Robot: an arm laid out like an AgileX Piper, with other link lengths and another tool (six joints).
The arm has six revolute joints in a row. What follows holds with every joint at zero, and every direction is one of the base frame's.
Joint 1 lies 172.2 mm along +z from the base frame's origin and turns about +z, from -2.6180 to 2.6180 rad.
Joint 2 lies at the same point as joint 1 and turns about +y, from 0.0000 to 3.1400 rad.
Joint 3 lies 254.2 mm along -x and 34.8 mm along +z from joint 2 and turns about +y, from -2.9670 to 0.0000 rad.
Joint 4 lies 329.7 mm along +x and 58.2 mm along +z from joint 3 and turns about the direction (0.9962, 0, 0.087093), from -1.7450 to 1.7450 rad.
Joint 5 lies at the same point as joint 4 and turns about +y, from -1.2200 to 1.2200 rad.
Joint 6 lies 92.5 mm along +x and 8.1 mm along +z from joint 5 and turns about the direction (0.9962, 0, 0.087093), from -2.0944 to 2.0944 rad.
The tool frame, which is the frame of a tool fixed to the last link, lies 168.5 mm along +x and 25.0 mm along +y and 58.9 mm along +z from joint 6; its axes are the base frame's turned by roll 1.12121, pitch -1.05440 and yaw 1.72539 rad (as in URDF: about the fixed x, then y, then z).
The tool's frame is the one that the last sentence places.
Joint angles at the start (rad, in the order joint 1, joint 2, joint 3, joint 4, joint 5, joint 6):
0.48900, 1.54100, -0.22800, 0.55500, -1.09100, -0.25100
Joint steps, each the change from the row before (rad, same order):
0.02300, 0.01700, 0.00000, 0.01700, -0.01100, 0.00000
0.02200, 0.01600, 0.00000, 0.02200, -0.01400, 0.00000
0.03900, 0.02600, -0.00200, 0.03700, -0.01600, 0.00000
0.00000, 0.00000, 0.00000, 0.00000, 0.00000, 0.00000
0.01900, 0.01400, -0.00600, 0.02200, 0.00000, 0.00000
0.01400, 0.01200, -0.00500, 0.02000, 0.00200, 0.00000
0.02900, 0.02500, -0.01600, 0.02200, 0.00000, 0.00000
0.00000, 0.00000, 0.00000, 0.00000, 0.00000, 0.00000
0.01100, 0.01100, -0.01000, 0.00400, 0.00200, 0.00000
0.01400, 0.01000, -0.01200, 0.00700, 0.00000, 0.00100
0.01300, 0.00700, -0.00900, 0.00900, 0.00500, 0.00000
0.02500, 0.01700, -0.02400, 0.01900, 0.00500, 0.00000
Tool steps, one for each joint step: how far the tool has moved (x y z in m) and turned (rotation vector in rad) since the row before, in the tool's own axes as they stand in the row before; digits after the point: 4 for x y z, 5 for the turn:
-0.0020, -0.0057, -0.0036, 0.00728, -0.00199, -0.00525
-0.0021, -0.0036, -0.0029, 0.00048, -0.00317, -0.00319
-0.0035, -0.0075, -0.0051, 0.00588, -0.00717, -0.00621
0.0000, 0.0000, 0.0000, 0.00000, 0.00000, 0.00000
-0.0022, -0.0044, -0.0013, 0.00399, -0.00941, -0.00146
-0.0030, -0.0033, -0.0007, 0.00212, -0.01161, -0.00157
0.0001, -0.0094, -0.0020, 0.01215, -0.00398, -0.00349
0.0000, 0.0000, 0.0000, 0.00000, 0.00000, 0.00000
0.0015, -0.0050, -0.0005, 0.00799, 0.00158, -0.00104
0.0033, -0.0048, -0.0005, 0.00611, 0.00397, 0.00308
0.0015, -0.0046, -0.0007, 0.00747, -0.00129, 0.00170
0.0052, -0.0085, -0.0002, 0.00925, 0.00116, 0.00704

